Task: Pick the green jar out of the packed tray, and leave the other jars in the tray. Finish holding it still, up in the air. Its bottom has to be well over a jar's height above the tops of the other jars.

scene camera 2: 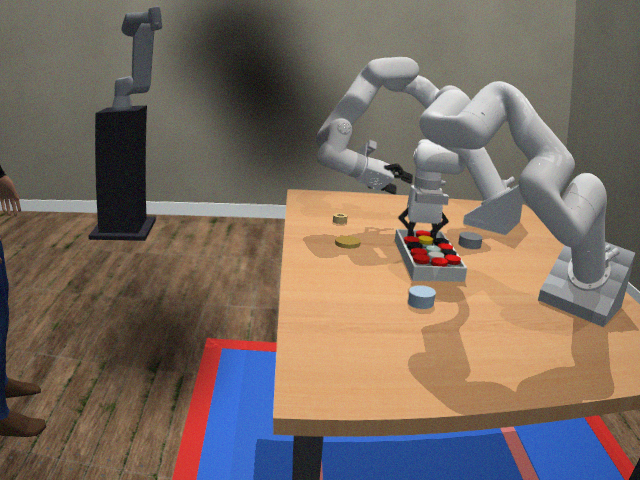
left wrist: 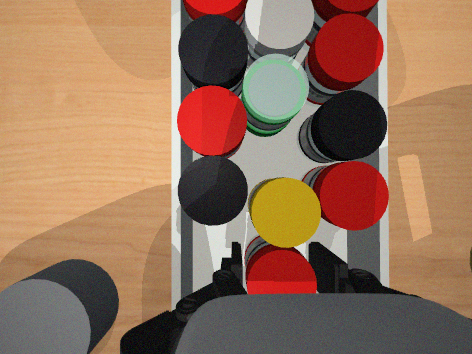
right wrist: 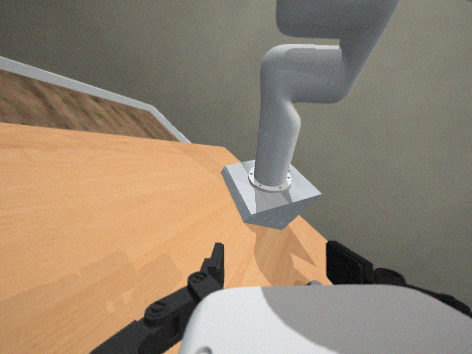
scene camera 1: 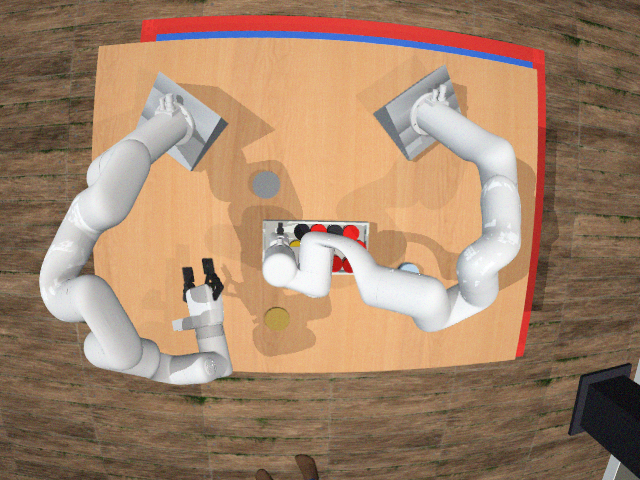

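Seen in the pictures: left gripper, fingertip midpoint: [left wrist: 274, 260]; right gripper, fingertip midpoint: [scene camera 2: 403, 185] [right wrist: 274, 259] [scene camera 1: 196, 262]; left arm's base at its link origin: [scene camera 2: 589, 270] [scene camera 1: 427, 113]; right arm's base at its link origin: [scene camera 2: 496, 197] [right wrist: 269, 178] [scene camera 1: 174, 122].
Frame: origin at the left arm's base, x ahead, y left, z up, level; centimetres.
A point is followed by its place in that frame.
Observation:
The green jar [scene camera 2: 432, 249] @(x 37.8, y -25.3, z -4.9 cm) [left wrist: 275, 90] @(x 37.2, y -26.5, z -4.9 cm) stands upright in the middle row of the packed tray [scene camera 1: 316, 221] @(x 30.5, y -28.8, z -6.5 cm) [scene camera 2: 439, 273] @(x 38.1, y -14.7, z -7.3 cm) [left wrist: 176, 100] @(x 30.8, y -26.7, z -5.6 cm), among jars with red, black, white and yellow lids. It is hidden under the left arm in scene camera 1. My left gripper [scene camera 2: 422, 231] [left wrist: 274, 260] @(x 37.7, y -38.6, z -8.4 cm) points down at the tray's far end in scene camera 2. It is open, its fingers on either side of a red-lidded jar [scene camera 2: 423, 234] @(x 37.7, y -37.2, z -4.9 cm) [left wrist: 281, 274] @(x 37.4, y -37.9, z -4.9 cm), past the yellow-lidded jar [scene camera 2: 425, 240] @(x 38.2, y -32.2, z -4.9 cm) [left wrist: 285, 212] @(x 37.7, y -34.1, z -4.9 cm) from the green one. My right gripper [scene camera 1: 197, 264] @(x 39.9, y -60.0, z 3.5 cm) [scene camera 2: 402, 184] @(x 39.9, y -60.0, z 3.5 cm) [right wrist: 274, 259] @(x 39.9, y -60.0, z 3.5 cm) is open and empty, away from the tray.
A grey disc [scene camera 1: 266, 184] @(x 20.6, y -42.4, z -6.4 cm) [scene camera 2: 470, 240] @(x 22.0, y -38.9, z -6.7 cm) [left wrist: 42, 320] @(x 21.2, y -41.5, z -6.4 cm), a dark yellow disc [scene camera 1: 277, 318] @(x 58.5, y -39.4, z -8.2 cm) [scene camera 2: 347, 241] @(x 59.1, y -38.3, z -8.2 cm) and a light blue cylinder [scene camera 1: 409, 268] @(x 43.6, y -2.1, z -6.5 cm) [scene camera 2: 421, 297] @(x 46.3, y 0.8, z -6.6 cm) stand around the tray. A small yellowish ring-shaped piece [scene camera 2: 340, 219] @(x 59.5, y -57.1, z -7.9 cm) lies farther back in scene camera 2.

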